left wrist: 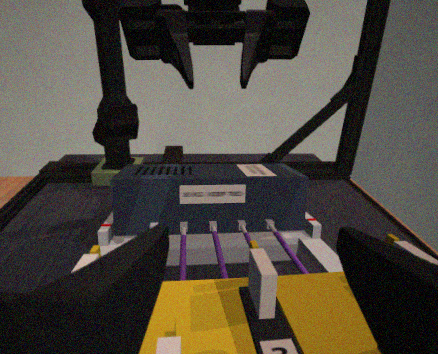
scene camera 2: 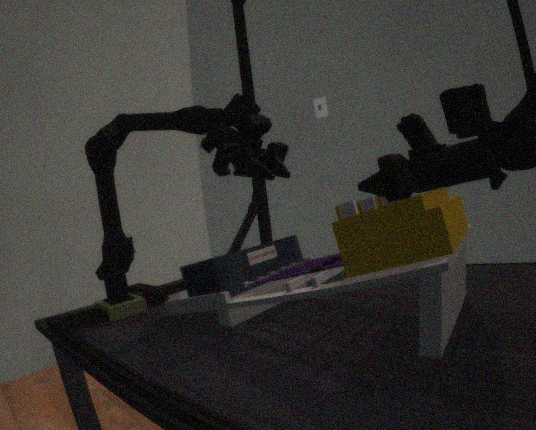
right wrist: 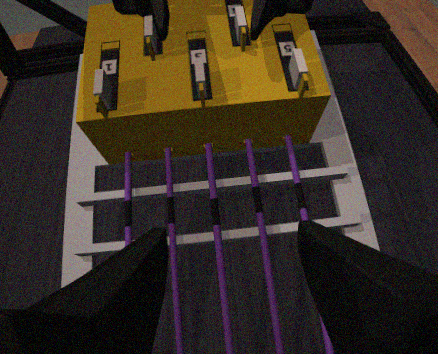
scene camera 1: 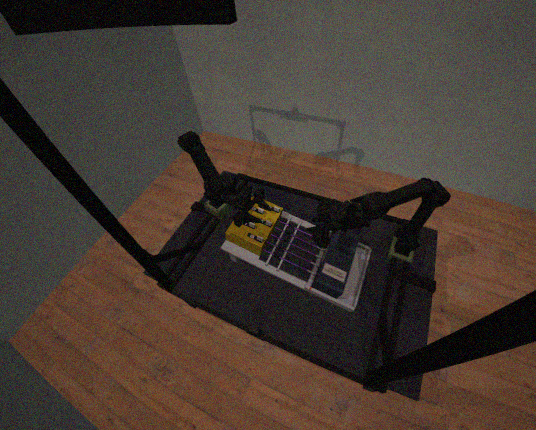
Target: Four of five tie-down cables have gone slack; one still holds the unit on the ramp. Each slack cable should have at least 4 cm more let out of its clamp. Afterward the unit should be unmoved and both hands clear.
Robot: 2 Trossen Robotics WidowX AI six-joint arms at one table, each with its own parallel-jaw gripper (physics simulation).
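Observation:
The yellow clamp block point(scene camera 1: 243, 242) point(scene camera 2: 395, 240) point(left wrist: 200, 305) point(right wrist: 200, 125) sits at the raised end of the white ramp point(scene camera 2: 431, 310) point(right wrist: 76, 175). It has numbered slots with white levers. Several purple cables, such as the middle one point(right wrist: 219, 250), run to the dark blue unit point(scene camera 1: 328, 286) point(scene camera 2: 215, 275) point(left wrist: 145, 205), lower on the ramp. My left gripper point(left wrist: 253, 237) point(right wrist: 207, 35) is open and empty over the block, with the lever of clamp 3 point(left wrist: 263, 285) point(right wrist: 200, 75) in view between its fingers. My right gripper point(left wrist: 217, 85) point(right wrist: 232, 236) is open and empty, high above the cables and unit. Cable slack cannot be judged.
Two white crossbars point(right wrist: 145, 191) point(right wrist: 235, 233) span the ramp's opening beneath the cables. Red marks show on white posts point(left wrist: 104, 232) point(left wrist: 313, 227) beside the unit. Black frame posts point(scene camera 2: 245, 60) stand at the edges of the dark table point(scene camera 1: 240, 305).

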